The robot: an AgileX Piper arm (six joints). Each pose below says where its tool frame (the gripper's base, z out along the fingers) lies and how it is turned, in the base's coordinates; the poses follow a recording.
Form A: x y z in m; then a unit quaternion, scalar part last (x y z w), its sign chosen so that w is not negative.
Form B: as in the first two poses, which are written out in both.
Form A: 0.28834 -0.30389 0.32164 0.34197 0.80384 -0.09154 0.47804
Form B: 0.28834 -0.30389 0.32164 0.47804 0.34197 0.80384 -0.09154
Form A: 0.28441 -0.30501 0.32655 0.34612 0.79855 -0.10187 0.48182
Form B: 0.28441 -0.30501 0.32655 0.48182 0.34612 0.79855 -0.10187
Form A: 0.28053 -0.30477 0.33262 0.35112 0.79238 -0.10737 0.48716
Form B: 0.28053 -0.30477 0.33262 0.48716 0.35112 0.79238 -0.10737
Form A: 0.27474 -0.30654 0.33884 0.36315 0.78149 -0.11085 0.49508
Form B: 0.27474 -0.30654 0.33884 0.49508 0.36315 0.78149 -0.11085
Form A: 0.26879 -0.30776 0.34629 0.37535 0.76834 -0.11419 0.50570
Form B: 0.26879 -0.30776 0.34629 0.50570 0.37535 0.76834 -0.11419
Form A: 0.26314 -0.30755 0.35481 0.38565 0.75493 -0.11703 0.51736
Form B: 0.26314 -0.30755 0.35481 0.51736 0.38565 0.75493 -0.11703
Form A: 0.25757 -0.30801 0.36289 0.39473 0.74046 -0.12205 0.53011
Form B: 0.25757 -0.30801 0.36289 0.53011 0.39473 0.74046 -0.12205
